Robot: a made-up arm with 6 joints.
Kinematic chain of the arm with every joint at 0, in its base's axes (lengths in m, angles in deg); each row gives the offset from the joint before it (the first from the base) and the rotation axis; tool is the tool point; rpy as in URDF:
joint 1: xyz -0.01 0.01 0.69 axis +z
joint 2: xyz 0 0 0 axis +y
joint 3: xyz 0.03 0 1.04 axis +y
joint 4: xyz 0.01 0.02 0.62 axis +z
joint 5: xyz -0.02 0 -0.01 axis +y
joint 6: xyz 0.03 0 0.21 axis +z
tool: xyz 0.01 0 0 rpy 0 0 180
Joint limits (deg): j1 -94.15..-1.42 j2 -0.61..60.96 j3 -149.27..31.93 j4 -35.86..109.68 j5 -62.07..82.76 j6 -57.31..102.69
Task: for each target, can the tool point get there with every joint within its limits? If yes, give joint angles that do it. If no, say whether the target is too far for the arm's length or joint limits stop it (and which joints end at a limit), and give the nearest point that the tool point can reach.
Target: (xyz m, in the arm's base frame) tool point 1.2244 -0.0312 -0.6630
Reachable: no: joint limits stop it (at a limit: joint 2, joint 3, joint 5) | nearest point 1.4989 -0.0404 0.9354 | short by 1.622 m
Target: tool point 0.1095 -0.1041 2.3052
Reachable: yes | joints -52.05 27.93 -62.48 0.79 24.94 15.21
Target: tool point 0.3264 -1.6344 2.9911
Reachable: no: too far | nearest point 0.2102 -1.0665 2.1964 | short by 0.984 m
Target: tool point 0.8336 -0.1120 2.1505
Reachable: yes | joints -19.23 36.52 -31.15 50.74 66.59 -28.33
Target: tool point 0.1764 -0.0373 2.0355
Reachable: yes | joints -24.62 43.32 -80.48 -10.10 -26.66 5.43
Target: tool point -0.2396 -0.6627 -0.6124
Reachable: no: joint limits stop it (at a limit: joint 1, joint 2, joint 3, joint 5, joint 6) | nearest point -0.0248 -0.1753 1.0087 | short by 1.706 m
